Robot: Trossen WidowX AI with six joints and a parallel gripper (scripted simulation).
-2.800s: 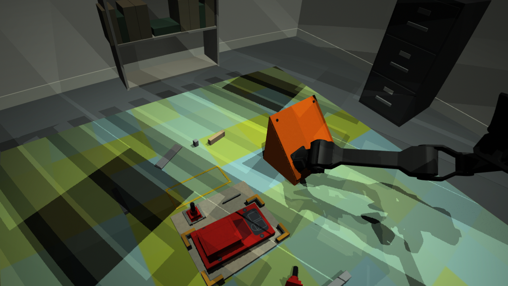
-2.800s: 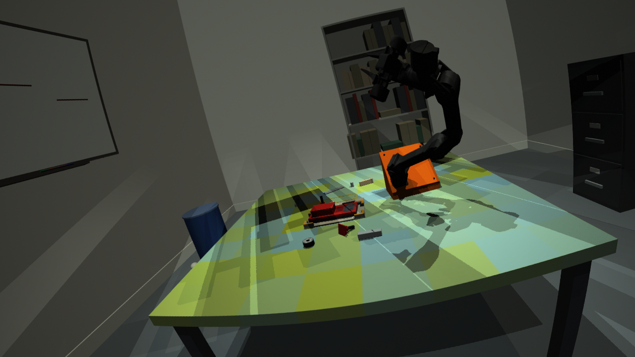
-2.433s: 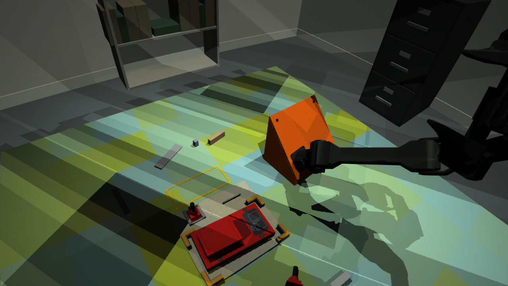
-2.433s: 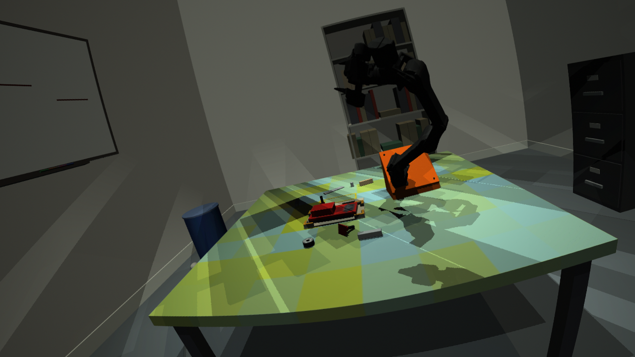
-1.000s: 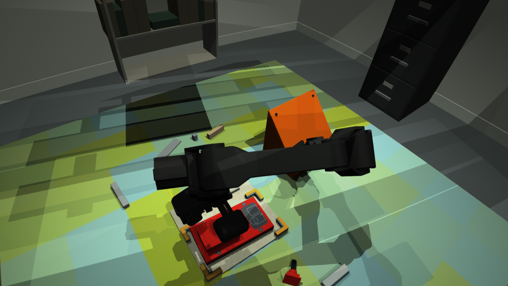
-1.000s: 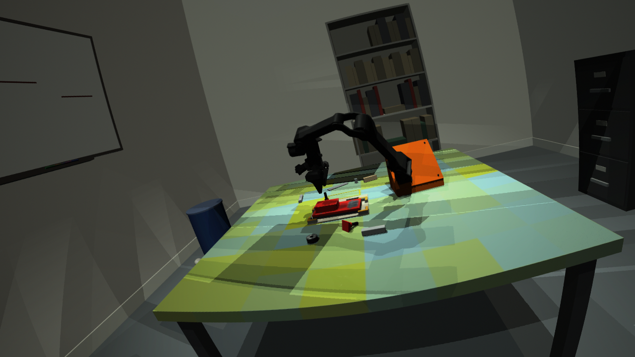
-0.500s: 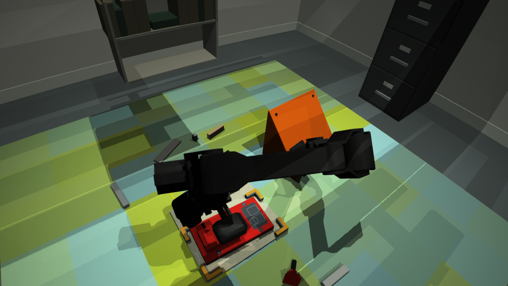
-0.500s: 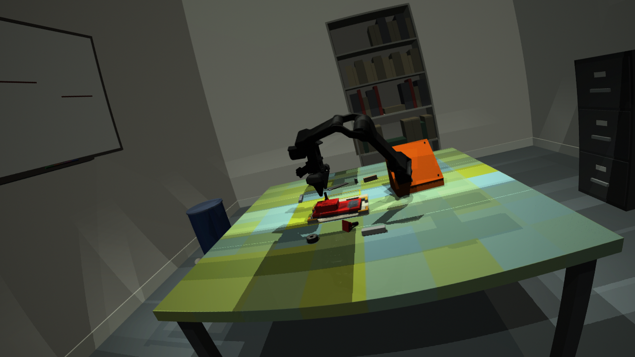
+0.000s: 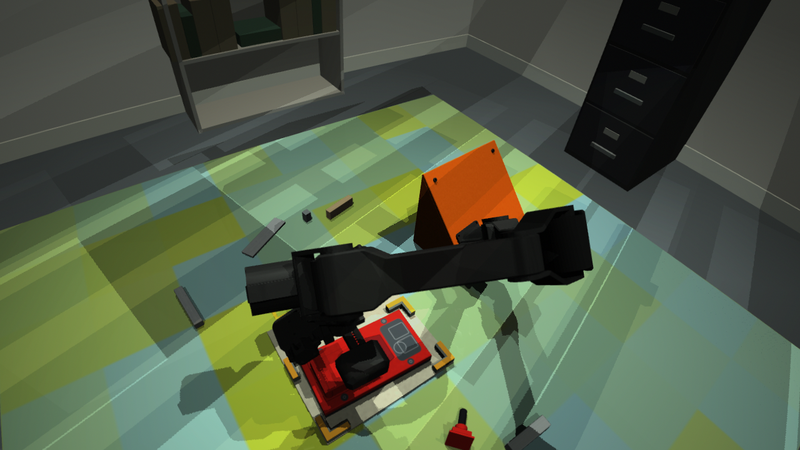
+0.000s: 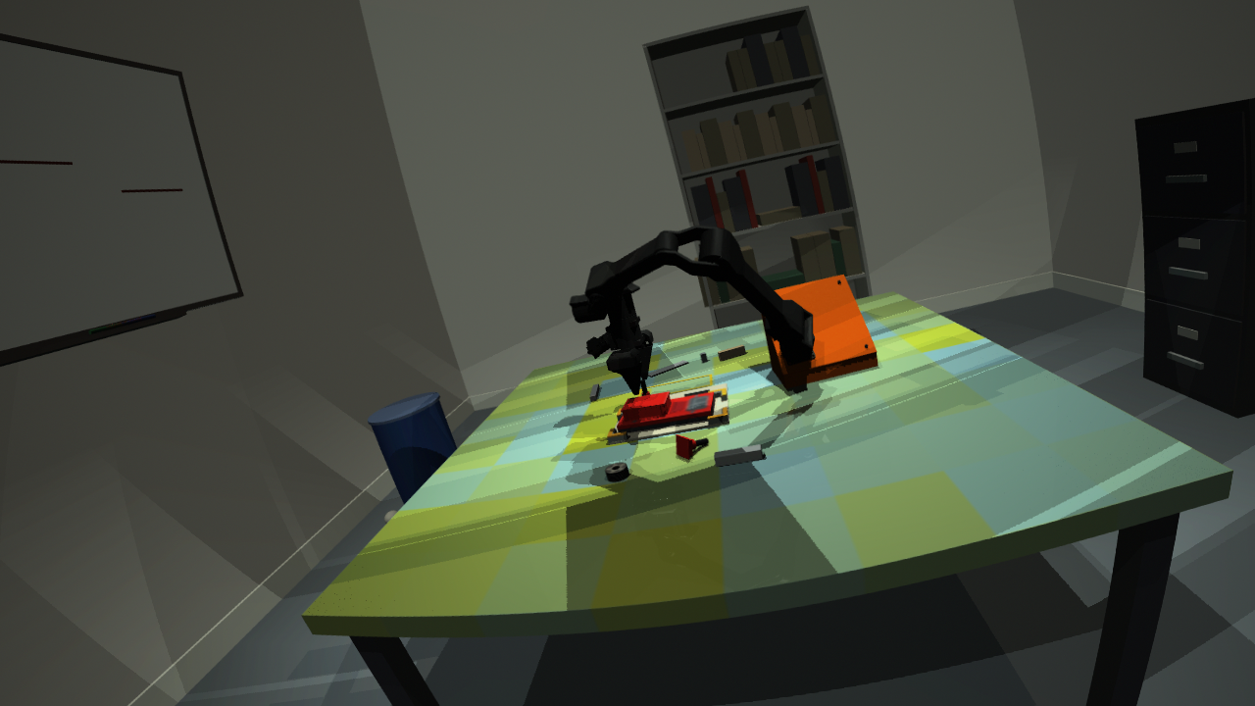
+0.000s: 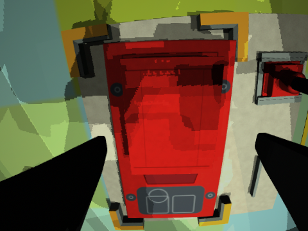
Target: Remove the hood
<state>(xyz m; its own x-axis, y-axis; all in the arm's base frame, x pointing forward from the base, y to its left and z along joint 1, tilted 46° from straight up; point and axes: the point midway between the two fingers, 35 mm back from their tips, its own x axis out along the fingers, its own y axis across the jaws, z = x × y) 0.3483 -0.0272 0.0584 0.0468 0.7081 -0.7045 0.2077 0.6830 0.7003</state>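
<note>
Now: the red hood 40 mm below my gripper tip. The rest, counted from my gripper tip: small cube (350 mm to the right, 170 mm behind, 70 mm below); then tan block (330 mm to the right, 240 mm behind, 70 mm below); then black ring (230 mm to the left, 70 mm below, 60 mm ahead).
</note>
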